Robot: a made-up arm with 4 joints.
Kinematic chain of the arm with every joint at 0, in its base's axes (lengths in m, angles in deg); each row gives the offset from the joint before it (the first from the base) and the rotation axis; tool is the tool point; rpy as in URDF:
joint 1: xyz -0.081 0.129 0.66 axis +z
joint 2: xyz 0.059 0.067 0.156 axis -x
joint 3: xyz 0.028 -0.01 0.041 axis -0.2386 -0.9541 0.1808
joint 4: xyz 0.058 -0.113 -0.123 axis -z
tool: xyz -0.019 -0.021 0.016 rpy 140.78 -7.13 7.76
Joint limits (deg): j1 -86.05..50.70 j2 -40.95..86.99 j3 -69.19..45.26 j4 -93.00..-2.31
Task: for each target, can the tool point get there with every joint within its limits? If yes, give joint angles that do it. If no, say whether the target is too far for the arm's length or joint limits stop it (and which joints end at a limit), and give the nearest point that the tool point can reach.
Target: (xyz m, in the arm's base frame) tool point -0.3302 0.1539 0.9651
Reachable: no: joint limits stop it (at a limit: joint 1) | nearest point -0.1536 0.0982 0.8832 | short by 0.203 m
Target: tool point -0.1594 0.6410 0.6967
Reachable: no: too far | nearest point -0.0200 0.3718 0.9527 | short by 0.397 m
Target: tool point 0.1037 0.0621 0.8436
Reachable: yes | joints 6.11 30.18 6.61 -80.51
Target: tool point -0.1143 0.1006 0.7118
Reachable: yes | joints -68.93 -3.06 -56.24 -81.91
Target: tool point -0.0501 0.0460 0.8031
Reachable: yes | joints 4.61 29.68 -45.47 -26.46
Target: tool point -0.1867 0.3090 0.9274
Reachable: no: joint limits stop it (at a limit: joint 1, joint 3) | nearest point -0.1180 0.1563 0.8870 | short by 0.172 m
